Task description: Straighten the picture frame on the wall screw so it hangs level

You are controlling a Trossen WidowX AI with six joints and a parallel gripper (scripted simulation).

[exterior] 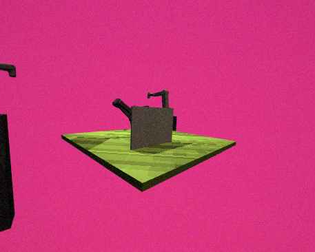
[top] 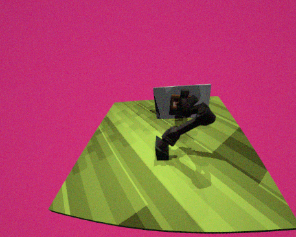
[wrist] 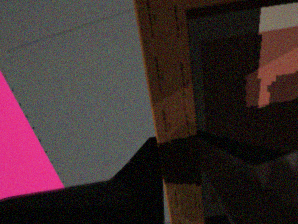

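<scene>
Right now the picture frame is 1 cm to the left of my gripper tip and 5 cm below it. Also, from my gripper tip: grey wall panel: 2 cm ahead, 7 cm below.
</scene>
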